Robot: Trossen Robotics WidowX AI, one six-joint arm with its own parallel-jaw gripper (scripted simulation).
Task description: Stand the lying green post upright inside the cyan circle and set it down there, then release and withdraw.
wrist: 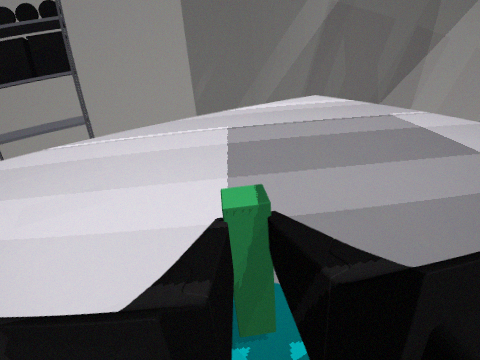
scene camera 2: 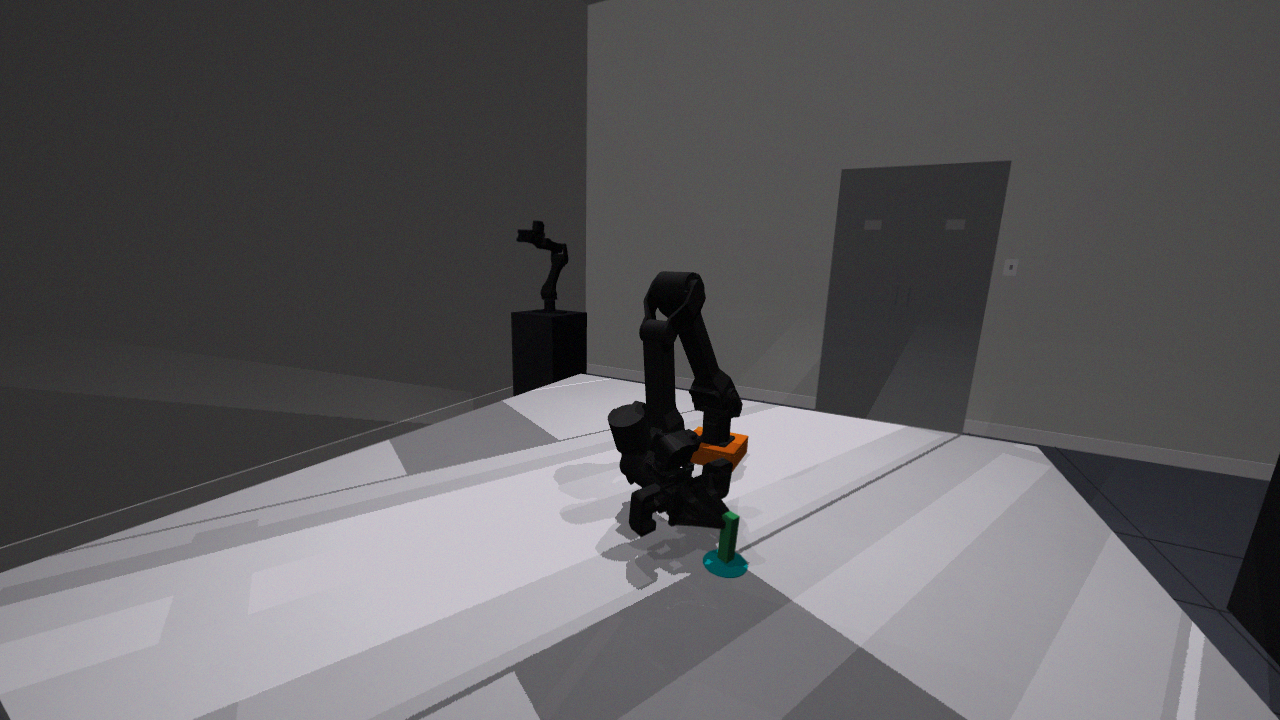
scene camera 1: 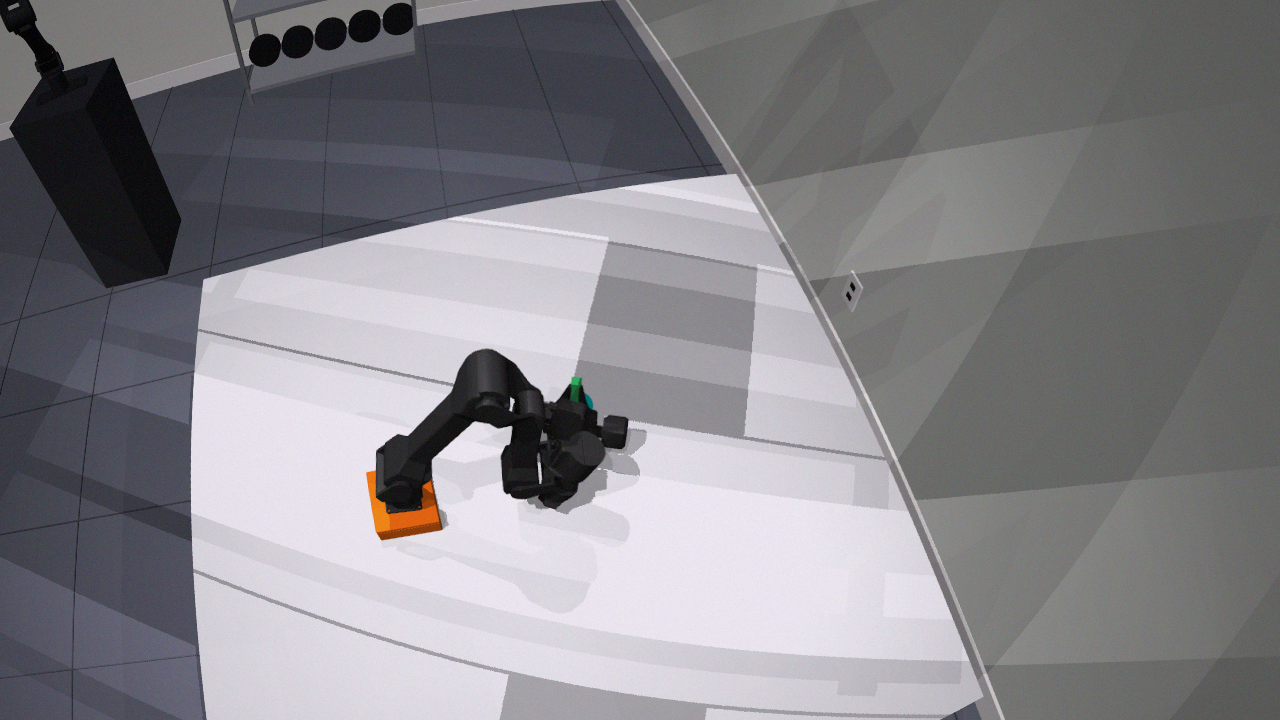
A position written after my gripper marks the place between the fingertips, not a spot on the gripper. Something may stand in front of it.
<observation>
My gripper (scene camera 2: 729, 523) carries a green post (scene camera 2: 728, 537). Also in view: a cyan circle (scene camera 2: 737, 567).
The green post shows as well in the wrist view (wrist: 246, 209). My gripper also shows in the wrist view (wrist: 246, 225) and in scene camera 1 (scene camera 1: 576, 385).
</observation>
